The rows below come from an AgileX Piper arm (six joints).
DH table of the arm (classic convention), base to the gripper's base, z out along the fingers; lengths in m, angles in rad. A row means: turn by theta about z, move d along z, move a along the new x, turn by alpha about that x. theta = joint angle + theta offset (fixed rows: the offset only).
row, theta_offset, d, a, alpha
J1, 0, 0.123, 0, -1.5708
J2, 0.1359, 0, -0.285, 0
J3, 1.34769, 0, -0.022, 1.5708
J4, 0, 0.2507, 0, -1.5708
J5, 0, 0, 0, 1.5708
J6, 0, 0.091, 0, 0
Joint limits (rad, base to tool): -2.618..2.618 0..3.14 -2.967..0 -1.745..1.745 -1.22..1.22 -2.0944..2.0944
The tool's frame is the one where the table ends.
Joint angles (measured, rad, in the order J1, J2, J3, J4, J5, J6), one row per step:
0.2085, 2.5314, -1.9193, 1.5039, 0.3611, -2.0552
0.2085, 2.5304, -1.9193, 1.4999, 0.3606, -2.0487
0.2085, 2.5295, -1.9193, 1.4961, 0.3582, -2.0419
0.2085, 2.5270, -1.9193, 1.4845, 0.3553, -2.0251
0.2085, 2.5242, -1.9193, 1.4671, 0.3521, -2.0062
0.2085, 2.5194, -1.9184, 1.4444, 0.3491, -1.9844
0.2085, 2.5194, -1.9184, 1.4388, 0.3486, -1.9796
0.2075, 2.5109, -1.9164, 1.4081, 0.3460, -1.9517
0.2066, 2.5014, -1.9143, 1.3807, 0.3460, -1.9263
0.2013, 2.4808, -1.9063, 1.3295, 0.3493, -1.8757
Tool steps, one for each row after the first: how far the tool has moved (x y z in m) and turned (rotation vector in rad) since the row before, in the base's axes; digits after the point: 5 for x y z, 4 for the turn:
-0.00002, -0.00006, 0.00044, 0.0012, 0.0015, -0.0016
0.00007, -0.00020, 0.00037, 0.0006, 0.0015, -0.0035
0.00001, -0.00028, 0.00104, 0.0012, 0.0034, -0.0050
-0.00005, -0.00034, 0.00105, -0.0023, 0.0030, -0.0035
-0.00023, -0.00039, 0.00175, -0.0044, 0.0023, -0.0022
-0.00005, -0.00008, -0.00015, -0.0016, 0.0013, -0.0001
-0.00032, -0.00100, 0.00327, -0.0062, 0.0013, -0.0023
-0.00043, -0.00075, 0.00389, -0.0039, 0.0003, -0.0005
-0.00110, -0.00328, 0.00756, -0.0043, 0.0042, -0.0040

